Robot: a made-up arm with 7 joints.
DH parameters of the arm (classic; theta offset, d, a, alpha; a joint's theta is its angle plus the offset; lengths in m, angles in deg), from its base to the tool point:
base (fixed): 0 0 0 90
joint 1: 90 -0.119 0 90
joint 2: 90 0 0 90
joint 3: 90 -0.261 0 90
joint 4: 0 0 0 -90
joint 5: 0 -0.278 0 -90
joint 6: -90 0 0 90
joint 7: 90 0 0 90
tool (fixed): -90 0 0 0
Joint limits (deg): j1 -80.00..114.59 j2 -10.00..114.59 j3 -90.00..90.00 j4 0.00..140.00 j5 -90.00..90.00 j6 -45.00..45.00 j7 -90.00..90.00
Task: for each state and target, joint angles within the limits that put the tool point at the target. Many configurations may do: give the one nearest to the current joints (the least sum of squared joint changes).
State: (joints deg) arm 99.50 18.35 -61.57 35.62 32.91 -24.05 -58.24
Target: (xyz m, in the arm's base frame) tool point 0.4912 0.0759 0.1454
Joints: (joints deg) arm 98.33 11.34 -62.88 35.00 32.91 -24.05 -58.24
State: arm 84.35 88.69 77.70 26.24 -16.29 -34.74 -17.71
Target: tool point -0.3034 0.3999 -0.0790
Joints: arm 104.59 98.02 90.00 77.34 -16.29 -34.74 -17.71
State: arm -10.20 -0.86 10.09 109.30 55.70 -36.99 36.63
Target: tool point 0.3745 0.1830 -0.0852
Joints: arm 31.58 4.48 8.87 87.55 55.70 -36.99 36.63
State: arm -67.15 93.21 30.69 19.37 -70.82 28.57 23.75
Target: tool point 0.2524 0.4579 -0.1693
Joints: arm -76.91 104.19 28.01 64.79 -70.82 28.57 23.75
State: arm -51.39 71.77 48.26 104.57 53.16 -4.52 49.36
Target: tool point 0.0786 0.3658 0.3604
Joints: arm -6.22 110.54 81.35 69.18 53.16 -4.52 49.36
